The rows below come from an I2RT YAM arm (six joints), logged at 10 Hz.
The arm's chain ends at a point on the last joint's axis. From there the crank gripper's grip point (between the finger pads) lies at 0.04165 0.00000 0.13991 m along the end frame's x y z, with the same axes.
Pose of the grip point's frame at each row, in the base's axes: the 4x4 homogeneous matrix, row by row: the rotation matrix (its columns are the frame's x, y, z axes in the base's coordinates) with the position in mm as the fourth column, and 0 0 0 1 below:
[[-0.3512 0.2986 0.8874 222.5], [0.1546 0.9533 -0.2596 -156.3], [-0.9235 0.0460 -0.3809 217.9], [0 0 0 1]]
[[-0.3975 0.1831 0.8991 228.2], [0.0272 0.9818 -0.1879 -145.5], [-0.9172 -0.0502 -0.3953 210.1], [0 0 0 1]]
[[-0.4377 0.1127 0.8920 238.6], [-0.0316 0.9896 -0.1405 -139.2], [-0.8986 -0.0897 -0.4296 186.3], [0 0 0 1]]
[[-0.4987 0.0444 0.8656 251.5], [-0.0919 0.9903 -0.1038 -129.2], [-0.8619 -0.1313 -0.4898 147.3], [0 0 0 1]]
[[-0.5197 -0.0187 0.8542 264.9], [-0.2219 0.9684 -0.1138 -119.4], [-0.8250 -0.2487 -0.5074 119.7], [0 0 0 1]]
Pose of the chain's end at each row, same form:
[[-0.3512 0.2986 0.8874 113.0], [0.1546 0.9533 -0.2596 -126.4], [-0.9235 0.0460 -0.3809 309.7], [0 0 0 1]]
[[-0.3975 0.1831 0.8991 119.0], [0.0272 0.9818 -0.1879 -120.3], [-0.9172 -0.0502 -0.3953 303.6], [0 0 0 1]]
[[-0.4377 0.1127 0.8920 132.0], [-0.0316 0.9896 -0.1405 -118.2], [-0.8986 -0.0897 -0.4296 283.8], [0 0 0 1]]
[[-0.4987 0.0444 0.8656 151.2], [-0.0919 0.9903 -0.1038 -110.8], [-0.8619 -0.1313 -0.4898 251.7], [0 0 0 1]]
[[-0.5197 -0.0187 0.8542 167.0], [-0.2219 0.9684 -0.1138 -94.2], [-0.8250 -0.2487 -0.5074 225.1], [0 0 0 1]]

